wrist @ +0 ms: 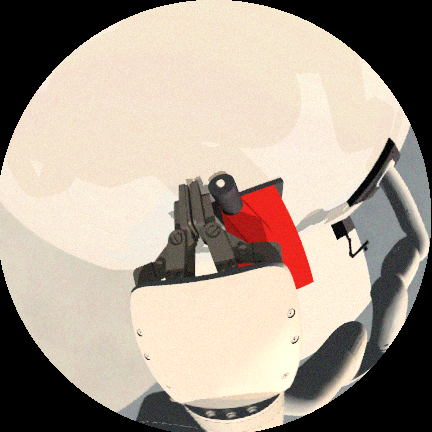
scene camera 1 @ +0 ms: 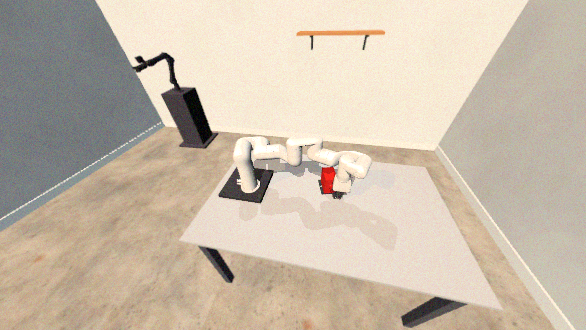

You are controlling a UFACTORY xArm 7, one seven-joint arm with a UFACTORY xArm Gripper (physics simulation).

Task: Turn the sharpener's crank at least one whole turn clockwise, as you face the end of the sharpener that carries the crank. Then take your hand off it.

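Frame: origin at the arm's base, x ahead, y left, z up, level; metres.
Where they show: gripper, fingertip midpoint: [wrist: 191, 192] [scene camera 1: 339, 197]; arm's base, origin of the base link: [scene camera 1: 250, 185].
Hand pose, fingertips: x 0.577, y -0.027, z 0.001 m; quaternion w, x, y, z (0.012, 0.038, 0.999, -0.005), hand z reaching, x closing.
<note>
Each offset is from my fingertips to the top centre of the thing. "*": to the spot under its first point. Level surfaces: height alone.
The red sharpener @(* dz +0.104, dx -0.084, dy +0.043 m) [scene camera 1: 327, 179] [wrist: 280, 225] stands on the table, on a dark base. In the wrist view its crank's dark cylindrical knob @(dz +0.019, dx -0.030, dy +0.006 m) [wrist: 227, 195] sticks out at the crank end, just right of the fingertips. My gripper [scene camera 1: 338, 196] [wrist: 191, 192] is shut with nothing between its fingers. The fingertips are low beside the crank end, close to the knob; whether they touch it I cannot tell. Most of the crank arm is hidden behind the knob and fingers, and in the scene view the crank is hidden by the gripper.
The table @(dz -0.024 m) [scene camera 1: 320, 250] carries the arm's black base plate [scene camera 1: 240, 194] at its left side. The white arm reaches across above the table to the sharpener. A dark pedestal [scene camera 1: 187, 117] with a small black arm stands on the floor behind left. An orange shelf [scene camera 1: 341, 33] hangs on the back wall.
</note>
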